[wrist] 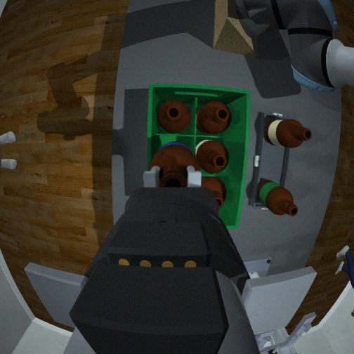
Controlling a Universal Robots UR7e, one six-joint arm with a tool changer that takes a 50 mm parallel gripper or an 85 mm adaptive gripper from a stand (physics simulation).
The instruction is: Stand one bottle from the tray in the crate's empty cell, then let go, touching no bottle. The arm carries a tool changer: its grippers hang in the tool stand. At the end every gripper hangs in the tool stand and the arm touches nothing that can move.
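My gripper [173, 178] is shut on a brown bottle [173, 159] with a blue label, its neck between the two pale fingers. The bottle looks larger than the others and hangs over the left column of the green crate [244, 150]; its base and its gap to the crate are hidden. In the crate, brown bottles stand in the far left cell [173, 116], far right cell [213, 117], middle right cell [212, 156] and near right cell [218, 190]. The near left cell is hidden by the gripper. The tray [271, 162] holds a white-labelled bottle [287, 133] and a green-labelled bottle [277, 197].
A wooden block [232, 39] is at the far edge of the view, beside a grey and blue robot arm part [307, 47]. Pale grey panels [55, 290] [280, 300] flank the gripper's body, with pale fittings beside the right one. Wooden floor lies left of the grey table [150, 65].
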